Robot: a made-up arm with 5 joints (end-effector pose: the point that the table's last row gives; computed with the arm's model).
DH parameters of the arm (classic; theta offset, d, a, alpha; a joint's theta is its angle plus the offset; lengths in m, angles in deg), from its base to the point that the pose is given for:
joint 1: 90 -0.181 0.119 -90
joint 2: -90 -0.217 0.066 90
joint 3: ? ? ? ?
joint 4: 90 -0.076 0.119 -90
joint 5: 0 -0.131 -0.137 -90
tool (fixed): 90 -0.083 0 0
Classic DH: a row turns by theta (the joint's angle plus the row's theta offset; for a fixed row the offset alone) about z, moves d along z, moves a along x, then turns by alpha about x.
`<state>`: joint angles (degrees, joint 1 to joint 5).
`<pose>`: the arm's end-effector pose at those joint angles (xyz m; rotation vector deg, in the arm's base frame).
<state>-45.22 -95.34 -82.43 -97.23 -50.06</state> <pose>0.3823 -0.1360 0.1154 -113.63 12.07 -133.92</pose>
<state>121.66 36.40 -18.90 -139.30 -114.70</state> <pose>-0.6852 0.1258 -0.1900 108.67 -126.95 -40.14</pose>
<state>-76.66 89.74 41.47 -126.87 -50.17</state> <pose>0.3968 -0.1283 -0.4292 15.12 117.56 22.78</pose>
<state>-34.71 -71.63 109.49 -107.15 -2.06</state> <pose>0.1383 -0.0919 0.1557 -65.05 -69.43 -12.83</pose>
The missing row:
joint 3: -90 -0.164 0.217 90
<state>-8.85 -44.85 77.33 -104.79 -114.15</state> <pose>0.0589 0.0594 0.3186 49.92 1.15 89.20</pose>
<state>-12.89 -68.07 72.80 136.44 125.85</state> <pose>0.2276 0.1616 0.0707 58.27 100.13 -25.72</pose>
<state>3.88 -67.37 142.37 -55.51 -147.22</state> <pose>-0.2729 0.0118 0.0345 63.72 -80.37 100.27</pose>
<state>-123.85 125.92 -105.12 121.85 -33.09</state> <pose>-0.1428 -0.2025 -0.1289 97.85 -53.75 -5.36</pose>
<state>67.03 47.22 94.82 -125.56 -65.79</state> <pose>-0.3815 0.2048 -0.2506 -120.54 -11.79 132.48</pose>
